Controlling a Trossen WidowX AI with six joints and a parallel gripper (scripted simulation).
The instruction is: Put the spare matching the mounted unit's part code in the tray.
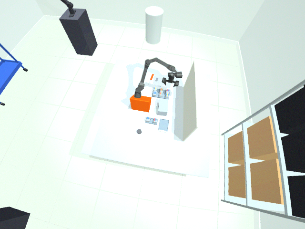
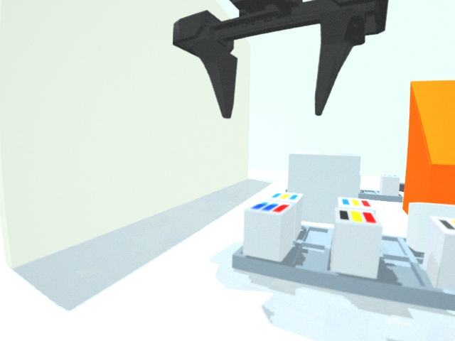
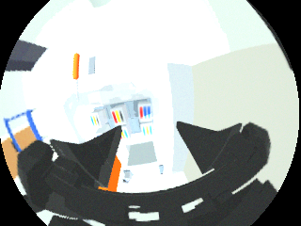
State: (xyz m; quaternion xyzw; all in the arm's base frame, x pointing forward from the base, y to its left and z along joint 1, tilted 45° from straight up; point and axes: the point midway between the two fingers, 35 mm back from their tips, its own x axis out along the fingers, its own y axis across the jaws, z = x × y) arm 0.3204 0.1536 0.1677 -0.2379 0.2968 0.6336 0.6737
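Now: the spare 90 mm below my gripper tip and 10 mm to the right of it. Round my gripper tip: white mounted unit: 220 mm to the right, 80 mm below, 40 mm behind; rack: 400 mm to the right, 130 mm below, 130 mm behind; tall pale panel: 220 mm to the right, 210 mm ahead, 90 mm above.
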